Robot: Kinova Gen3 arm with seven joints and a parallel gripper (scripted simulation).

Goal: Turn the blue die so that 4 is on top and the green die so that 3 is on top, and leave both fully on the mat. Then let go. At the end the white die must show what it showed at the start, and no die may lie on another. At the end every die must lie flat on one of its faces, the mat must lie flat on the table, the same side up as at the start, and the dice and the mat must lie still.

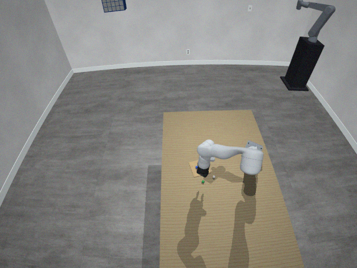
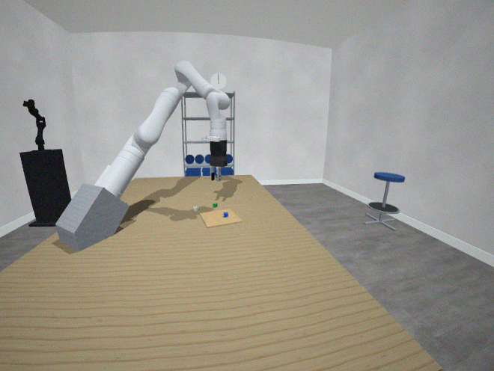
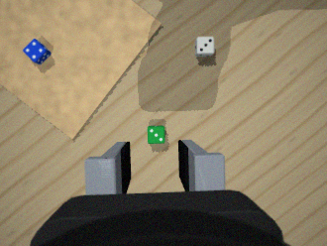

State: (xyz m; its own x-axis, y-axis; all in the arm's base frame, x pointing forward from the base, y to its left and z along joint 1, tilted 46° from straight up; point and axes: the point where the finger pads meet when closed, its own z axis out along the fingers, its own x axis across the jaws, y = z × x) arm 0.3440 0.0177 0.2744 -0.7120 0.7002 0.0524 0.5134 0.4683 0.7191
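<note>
My gripper is now 10 mm past the green die and 130 mm above it. From my hand the other things lie so: tan mat 10 mm ahead, 130 mm to the right, 140 mm below; then blue die 40 mm ahead, 130 mm to the right, 130 mm below; then white die 90 mm behind, 40 mm to the right, 130 mm below.
</note>
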